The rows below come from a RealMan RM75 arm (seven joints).
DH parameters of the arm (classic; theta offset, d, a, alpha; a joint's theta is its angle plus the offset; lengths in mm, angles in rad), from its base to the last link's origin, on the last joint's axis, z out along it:
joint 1: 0 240.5 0 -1.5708
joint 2: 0 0 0 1.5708
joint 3: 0 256 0 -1.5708
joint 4: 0 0 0 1.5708
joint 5: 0 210 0 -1.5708
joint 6: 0 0 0 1.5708
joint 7: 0 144 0 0
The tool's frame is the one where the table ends.
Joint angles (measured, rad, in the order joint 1, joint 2, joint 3, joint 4, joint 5, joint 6, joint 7), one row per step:
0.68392 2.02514 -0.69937 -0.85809 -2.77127 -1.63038 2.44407
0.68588 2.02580 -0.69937 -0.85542 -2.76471 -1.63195 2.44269
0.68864 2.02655 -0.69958 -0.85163 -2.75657 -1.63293 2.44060
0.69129 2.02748 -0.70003 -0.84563 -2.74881 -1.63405 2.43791
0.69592 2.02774 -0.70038 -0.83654 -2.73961 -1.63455 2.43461
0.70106 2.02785 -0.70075 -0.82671 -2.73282 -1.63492 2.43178
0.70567 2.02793 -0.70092 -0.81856 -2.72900 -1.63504 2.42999
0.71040 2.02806 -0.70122 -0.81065 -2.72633 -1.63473 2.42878
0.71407 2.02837 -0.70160 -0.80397 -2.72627 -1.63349 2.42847
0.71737 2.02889 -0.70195 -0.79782 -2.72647 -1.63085 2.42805
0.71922 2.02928 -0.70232 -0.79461 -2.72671 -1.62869 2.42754
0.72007 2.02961 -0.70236 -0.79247 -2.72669 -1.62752 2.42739
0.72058 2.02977 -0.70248 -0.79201 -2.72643 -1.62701 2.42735
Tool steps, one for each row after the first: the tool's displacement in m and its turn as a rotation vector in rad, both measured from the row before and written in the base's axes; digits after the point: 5 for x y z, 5 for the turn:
-0.00148 0.00032 -0.00108 -0.00183 0.00812 0.00285
-0.00187 0.00055 -0.00137 -0.00196 0.00969 0.00428
-0.00166 0.00016 -0.00186 -0.00421 0.01027 0.00343
-0.00215 0.00057 -0.00215 -0.00499 0.01210 0.00458
-0.00195 0.00049 -0.00213 -0.00601 0.01003 0.00369
-0.00149 0.00042 -0.00168 -0.00519 0.00667 0.00245
-0.00140 0.00045 -0.00162 -0.00502 0.00533 0.00204
-0.00078 0.00026 -0.00137 -0.00418 0.00220 0.00054
-0.00062 0.00036 -0.00133 -0.00278 0.00137 0.00082
-0.00033 0.00029 -0.00074 -0.00107 0.00025 0.00106
-0.00013 0.00006 -0.00052 -0.00076 0.00061 0.00002
-0.00018 0.00014 -0.00016 0.00002 0.00027 0.00049

